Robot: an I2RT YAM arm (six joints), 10 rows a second.
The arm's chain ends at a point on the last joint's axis. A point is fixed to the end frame.
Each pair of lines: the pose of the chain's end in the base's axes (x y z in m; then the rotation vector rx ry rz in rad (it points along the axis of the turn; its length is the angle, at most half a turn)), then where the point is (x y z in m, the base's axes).
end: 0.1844 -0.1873 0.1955 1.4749 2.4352 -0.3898
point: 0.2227 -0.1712 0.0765
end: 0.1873 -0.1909 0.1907 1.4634 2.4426 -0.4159
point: 0.2239 -0.1762 0.0710
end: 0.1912 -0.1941 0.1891 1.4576 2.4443 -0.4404
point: 0.2264 -0.1810 0.0688
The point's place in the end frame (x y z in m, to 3 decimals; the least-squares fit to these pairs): 0.039 0.052 0.108
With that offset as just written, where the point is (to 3 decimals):
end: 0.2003 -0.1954 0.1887 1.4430 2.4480 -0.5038
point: 0.232 -0.186 0.067
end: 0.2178 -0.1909 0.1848 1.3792 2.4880 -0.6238
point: 0.240 -0.188 0.061
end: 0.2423 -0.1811 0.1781 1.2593 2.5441 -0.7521
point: 0.255 -0.185 0.053
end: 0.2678 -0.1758 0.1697 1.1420 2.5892 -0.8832
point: 0.270 -0.187 0.044
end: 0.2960 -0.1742 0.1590 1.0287 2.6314 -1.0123
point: 0.288 -0.193 0.035
